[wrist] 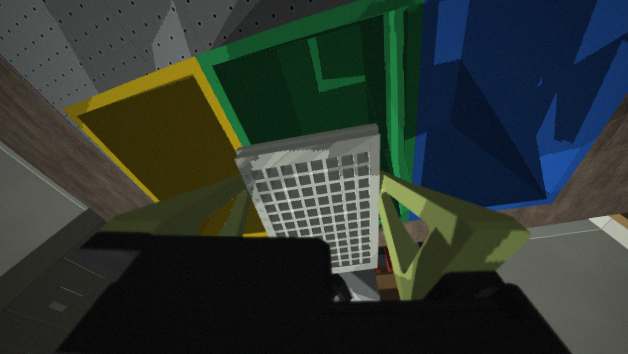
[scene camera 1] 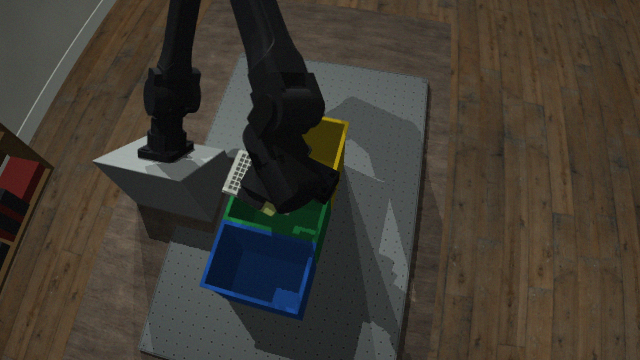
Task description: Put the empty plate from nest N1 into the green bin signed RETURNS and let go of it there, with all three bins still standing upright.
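Seen in the pictures: gripper, fingertip midpoint: (wrist: 314, 177); arm's base at its link origin: (scene camera 1: 166, 152).
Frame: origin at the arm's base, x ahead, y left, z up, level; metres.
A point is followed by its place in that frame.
My gripper (wrist: 314, 177) @[y -0.069, x 0.290, z 0.078 m] is shut on the white plate (scene camera 1: 237, 172) @[y -0.062, x 0.211, z 0.099 m] (wrist: 320, 200) @[y -0.070, x 0.277, z 0.089 m], a rectangular plate with a grid of square wells. The yellow-green fingers grip it by its two long sides. The plate is tilted and hangs over the green bin (scene camera 1: 323, 225) @[y -0.087, x 0.372, z -0.029 m] (wrist: 330, 107) @[y -0.078, x 0.273, z -0.124 m], partly toward the robot's base side. The green bin stands upright between the other two bins. In the scene view my arm hides the fingertips and much of the plate. The RETURNS sign and nest N1 do not show.
The blue bin (scene camera 1: 260, 265) @[y -0.174, x 0.247, z -0.124 m] (wrist: 490, 100) @[y -0.265, x 0.255, z -0.050 m] stands upright on one side of the green bin, the yellow bin (scene camera 1: 330, 142) @[y 0.106, x 0.349, z -0.031 m] (wrist: 150, 135) @[y 0.106, x 0.341, z 0.010 m] upright on the other. All stand on a grey perforated board (scene camera 1: 190, 300) @[y -0.287, x 0.112, z -0.126 m] (wrist: 120, 30) @[y 0.181, x 0.466, z -0.126 m]. A pale grey block (scene camera 1: 160, 190) @[y -0.094, x 0.026, z 0.008 m] under an arm-like column stands beside the board.
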